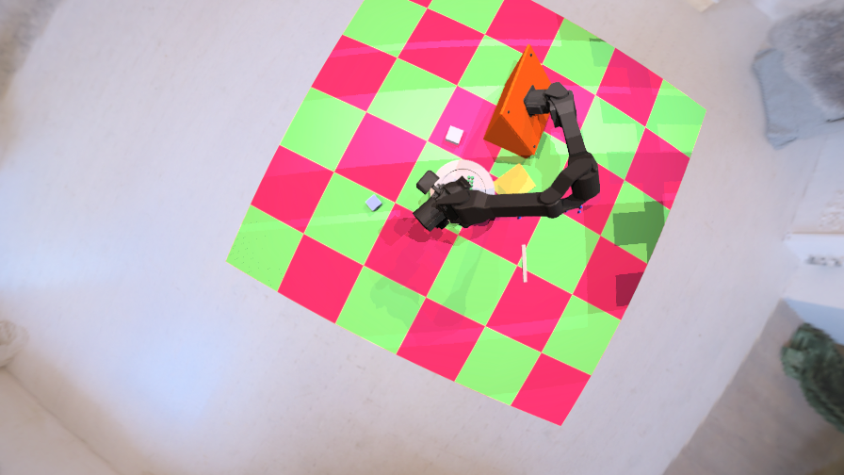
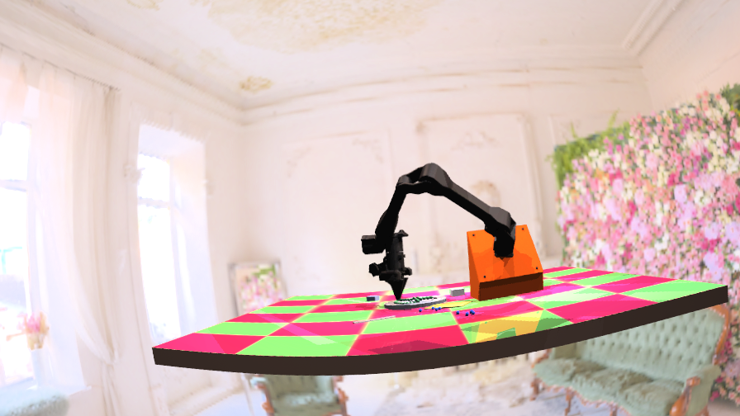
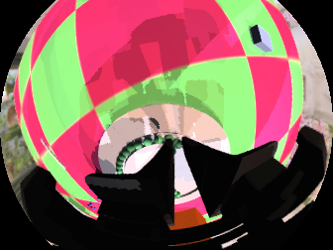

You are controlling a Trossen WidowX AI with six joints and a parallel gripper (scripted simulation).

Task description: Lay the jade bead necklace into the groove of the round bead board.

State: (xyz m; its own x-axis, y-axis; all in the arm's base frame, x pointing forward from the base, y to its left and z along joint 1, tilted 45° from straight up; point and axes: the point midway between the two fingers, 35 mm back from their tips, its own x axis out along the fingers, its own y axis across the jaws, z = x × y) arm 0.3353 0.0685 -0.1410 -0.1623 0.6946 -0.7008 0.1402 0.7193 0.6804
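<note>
The round bead board lies 6 cm behind my gripper tip, 3 cm to the left of it and 1 cm below it. The rest, counted from my gripper tip: pale blue cube (12 cm ahead, 19 cm to the right, 1 cm below); then white cube (19 cm behind, 9 cm to the right); then yellow patch (17 cm behind, 15 cm to the left, 2 cm below).
</note>
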